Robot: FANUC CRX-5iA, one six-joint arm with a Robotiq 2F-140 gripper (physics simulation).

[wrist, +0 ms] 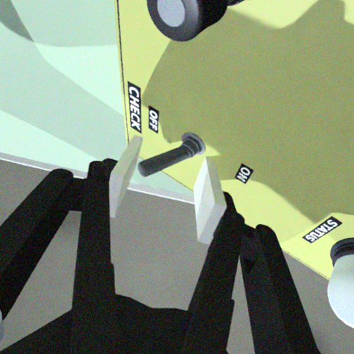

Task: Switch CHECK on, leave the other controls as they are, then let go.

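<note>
The CHECK switch [167, 159] is a dark toggle lever on a round collar near the corner of the yellow panel [280, 90]. Its lever leans toward the OFF label [153, 119], away from the ON label [243, 173]. The CHECK label [134, 107] is beside OFF, at the panel's edge. My gripper [169, 163] is partly open, with nothing gripped. Its two pale finger pads stand on either side of the lever's free end in this view, the left pad close to it. The depth between pads and lever is hard to tell.
A dark round control [182, 15] with a pale cap is at the top. A white rounded control [344, 287] stands by the STATUS label [322, 229] at the right. A pale green surface [60, 100] lies left of the panel, with grey floor [155, 240] below.
</note>
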